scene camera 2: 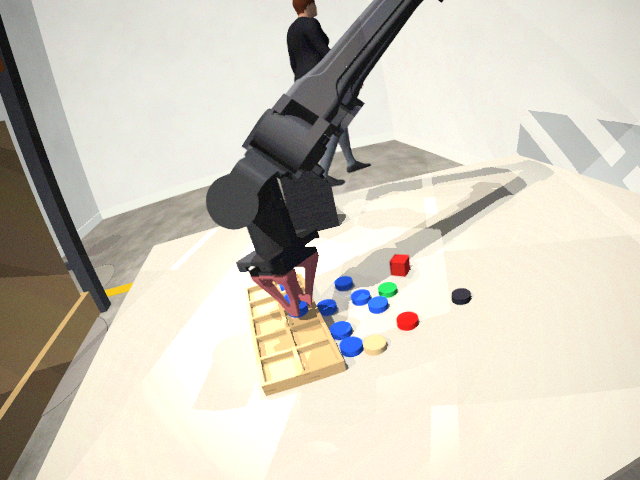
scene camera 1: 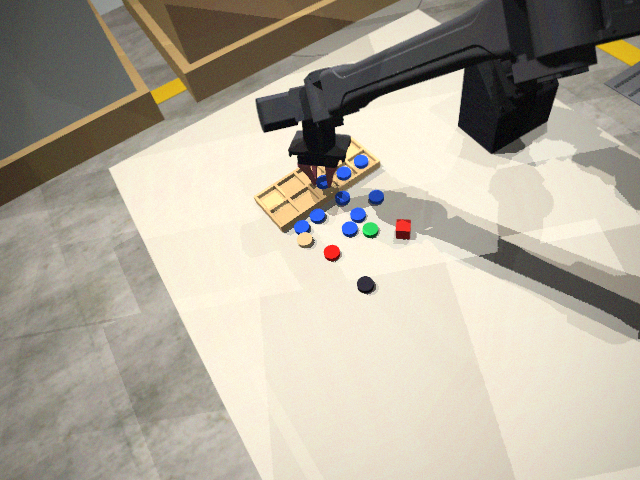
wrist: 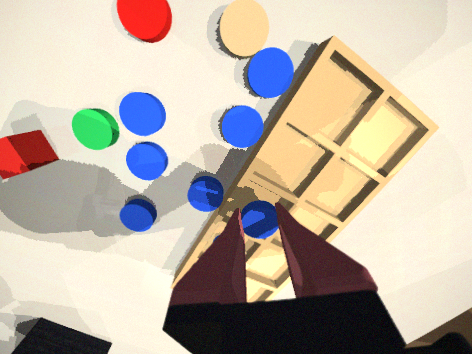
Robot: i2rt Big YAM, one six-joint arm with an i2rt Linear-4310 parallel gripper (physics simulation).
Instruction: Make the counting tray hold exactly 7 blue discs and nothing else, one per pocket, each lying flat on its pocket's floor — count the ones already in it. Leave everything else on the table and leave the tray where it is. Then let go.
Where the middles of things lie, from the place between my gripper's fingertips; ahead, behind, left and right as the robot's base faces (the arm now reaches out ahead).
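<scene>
Wooden counting tray [scene camera 2: 290,352]: from my hand, 30 mm to the right, 20 mm below. Tan disc [wrist: 243,36]: 90 mm ahead of my hand, 80 mm to the left, 20 mm below. Green disc [wrist: 96,129]: 20 mm behind my hand, 130 mm to the left, 20 mm below.
</scene>
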